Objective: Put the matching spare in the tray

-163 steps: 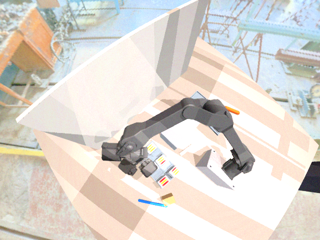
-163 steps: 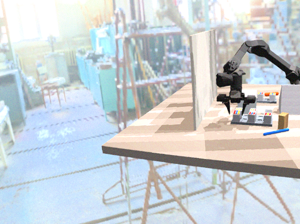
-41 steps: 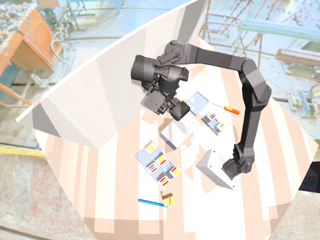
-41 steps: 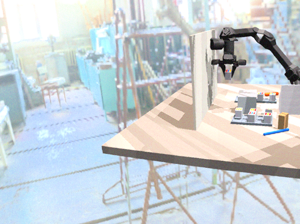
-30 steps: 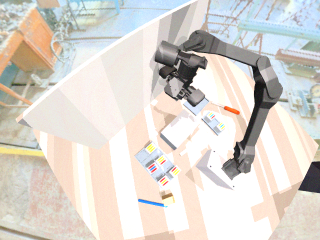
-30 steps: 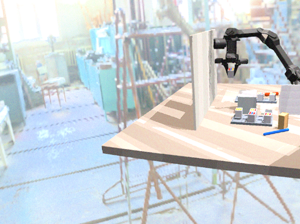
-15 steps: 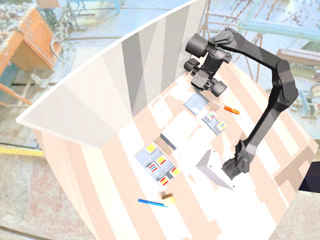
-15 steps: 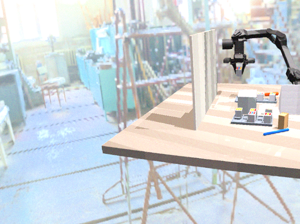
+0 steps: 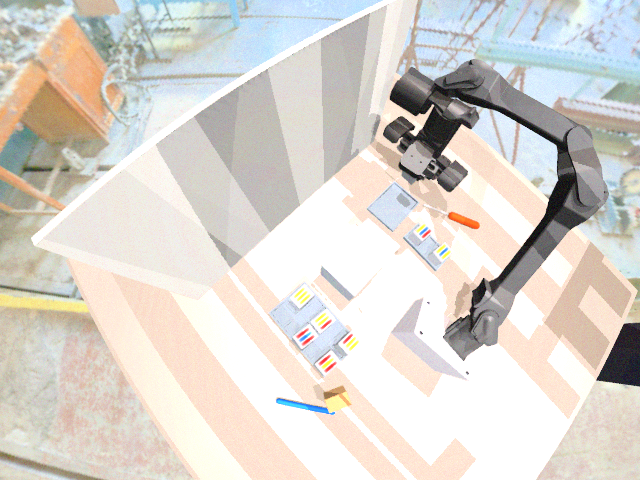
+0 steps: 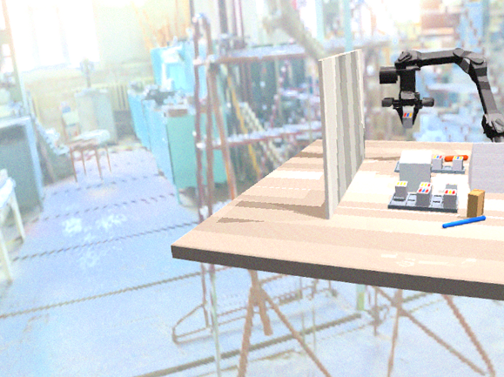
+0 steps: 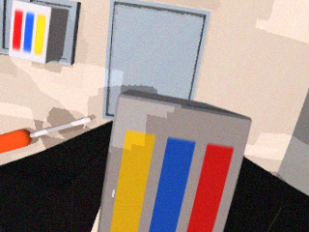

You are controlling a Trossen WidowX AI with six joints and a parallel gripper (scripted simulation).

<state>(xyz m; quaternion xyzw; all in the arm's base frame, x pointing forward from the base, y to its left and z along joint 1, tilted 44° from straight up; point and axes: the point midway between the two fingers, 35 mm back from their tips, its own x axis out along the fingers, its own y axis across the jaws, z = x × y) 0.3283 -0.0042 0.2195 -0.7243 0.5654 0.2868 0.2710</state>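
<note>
Right now the flat tray is 160 mm below my gripper tip. Also, from my gripper tip: tall wall panel 240 mm to the left, 150 mm ahead, 60 mm above; mounted unit 200 mm to the left, 120 mm below, 80 mm behind; block 430 mm to the left, 300 mm behind, 130 mm below.
</note>
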